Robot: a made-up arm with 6 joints.
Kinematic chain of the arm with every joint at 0, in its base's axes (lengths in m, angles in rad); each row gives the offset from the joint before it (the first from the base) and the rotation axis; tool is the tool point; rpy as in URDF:
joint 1: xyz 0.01 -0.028 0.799 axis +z
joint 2: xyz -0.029 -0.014 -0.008 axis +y
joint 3: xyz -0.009 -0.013 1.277 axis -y
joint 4: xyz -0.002 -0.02 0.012 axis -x
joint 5: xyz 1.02 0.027 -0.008 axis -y
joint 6: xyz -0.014 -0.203 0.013 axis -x
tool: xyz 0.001 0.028 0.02 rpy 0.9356 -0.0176 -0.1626
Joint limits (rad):
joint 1: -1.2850..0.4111
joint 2: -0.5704..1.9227
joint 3: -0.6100..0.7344
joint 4: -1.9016..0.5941
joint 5: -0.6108..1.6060
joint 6: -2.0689..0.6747
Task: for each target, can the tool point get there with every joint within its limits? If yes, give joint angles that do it. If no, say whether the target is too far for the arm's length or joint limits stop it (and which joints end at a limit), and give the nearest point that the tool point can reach.
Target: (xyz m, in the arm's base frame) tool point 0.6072 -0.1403 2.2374
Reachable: yes | joints 0.1849 -0.2719 -0.0338 -0.1822 0.9498 -0.9058
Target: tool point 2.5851 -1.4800 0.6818
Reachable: no: too far | nearest point 1.8900 -1.0880 0.7110 | short by 0.799 m
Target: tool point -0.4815 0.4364 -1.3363
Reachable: no: joint limits stop it (at a limit: joint 1, joint 2, joint 4, joint 5) | nearest point 0.4685 0.1683 -0.4357 | short by 1.336 m
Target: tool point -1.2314 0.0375 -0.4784
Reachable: no: joint limits stop it (at a limit: joint 1, joint 2, joint 3, joint 5) | nearest point -0.1411 -0.4012 -0.2022 | short by 1.207 m
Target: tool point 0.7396 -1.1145 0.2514
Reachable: yes | joints -0.8251 1.2356 -0.2528 0.2240 1.2612 -0.3432
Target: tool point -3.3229 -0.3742 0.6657
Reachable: no: too far | nearest point -0.1373 -0.3803 -0.1733 | short by 3.294 m
